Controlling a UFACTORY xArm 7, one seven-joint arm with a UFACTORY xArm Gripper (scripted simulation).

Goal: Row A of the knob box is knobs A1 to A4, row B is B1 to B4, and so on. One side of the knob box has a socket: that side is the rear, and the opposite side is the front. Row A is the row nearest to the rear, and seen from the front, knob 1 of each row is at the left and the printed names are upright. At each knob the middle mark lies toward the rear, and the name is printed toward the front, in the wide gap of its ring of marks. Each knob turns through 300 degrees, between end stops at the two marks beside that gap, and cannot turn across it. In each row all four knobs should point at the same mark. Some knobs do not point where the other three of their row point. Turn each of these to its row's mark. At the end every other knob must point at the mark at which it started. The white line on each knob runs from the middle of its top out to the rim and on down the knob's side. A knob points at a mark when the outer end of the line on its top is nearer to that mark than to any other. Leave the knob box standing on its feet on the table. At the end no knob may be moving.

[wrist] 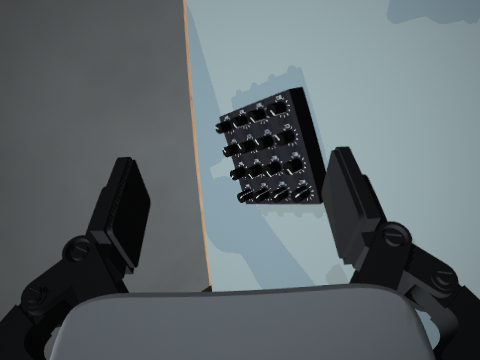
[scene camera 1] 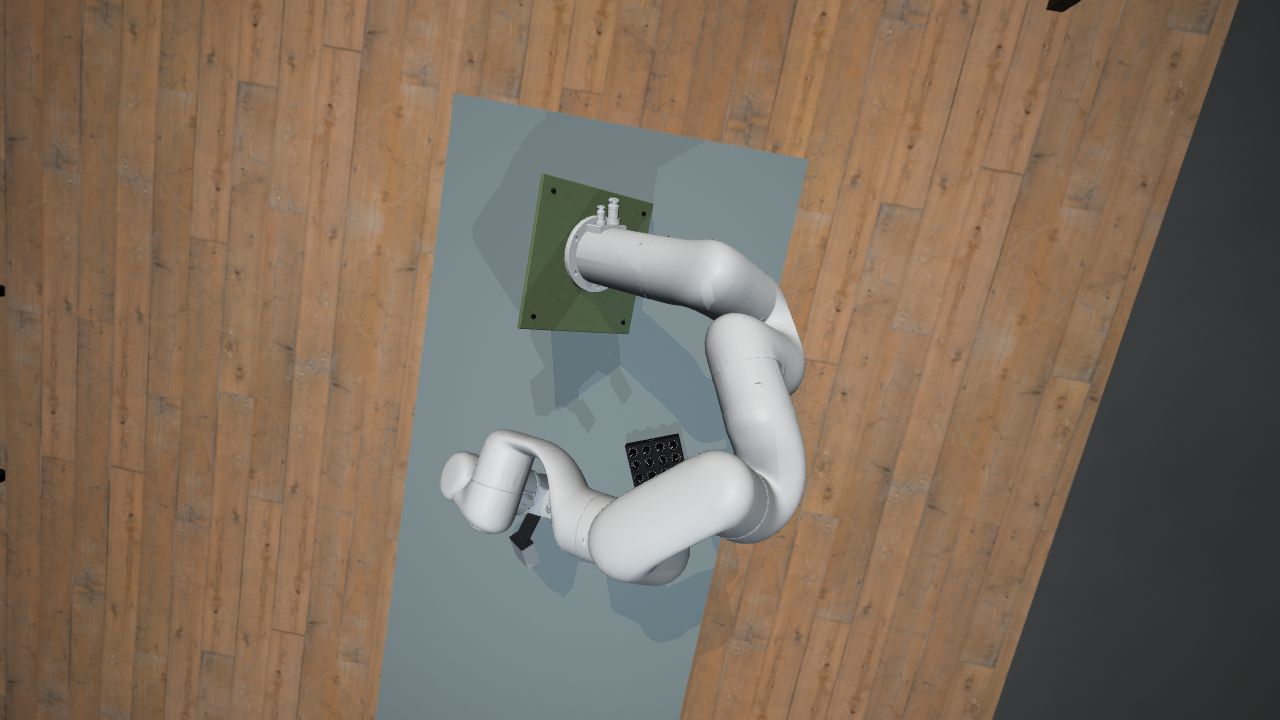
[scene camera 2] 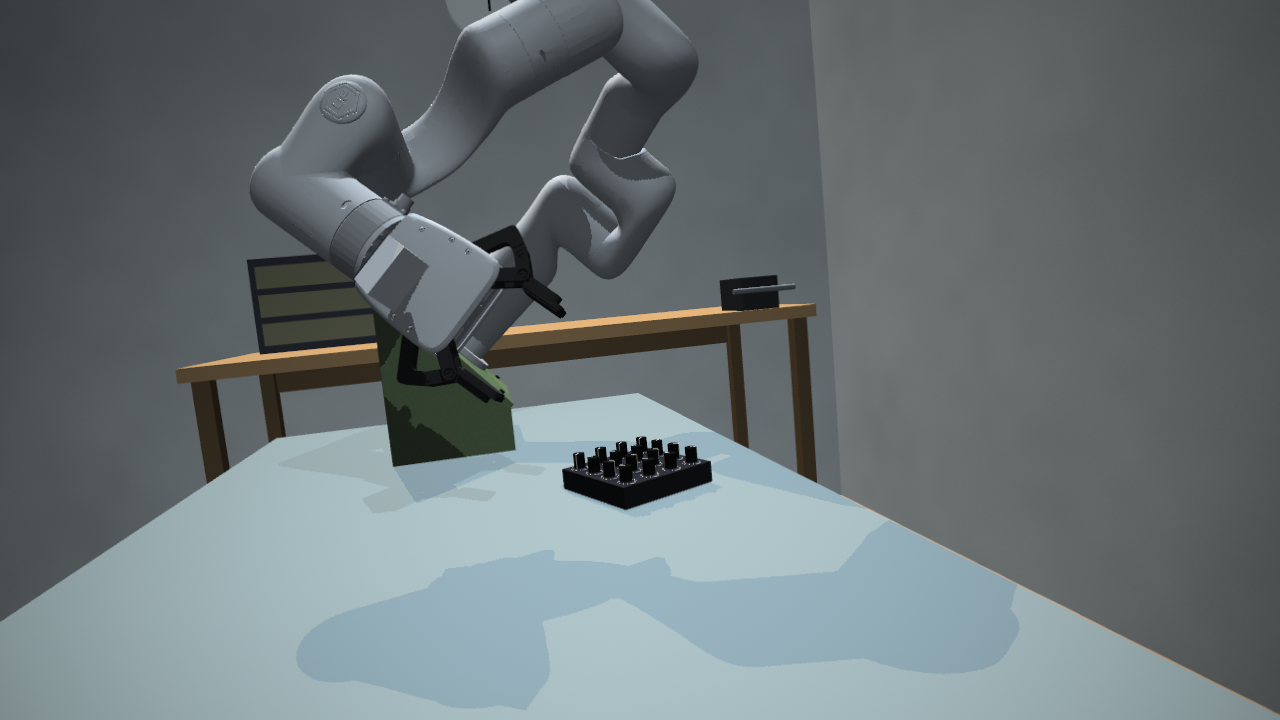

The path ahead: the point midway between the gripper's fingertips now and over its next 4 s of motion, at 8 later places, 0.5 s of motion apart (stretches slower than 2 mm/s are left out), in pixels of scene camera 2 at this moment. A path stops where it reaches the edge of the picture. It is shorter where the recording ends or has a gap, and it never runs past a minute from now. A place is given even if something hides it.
My gripper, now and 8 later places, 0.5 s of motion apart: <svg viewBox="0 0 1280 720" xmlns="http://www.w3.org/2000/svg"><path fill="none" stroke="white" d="M531 355L571 389L610 412L631 411L628 410L614 409L604 407L611 404L651 396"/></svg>
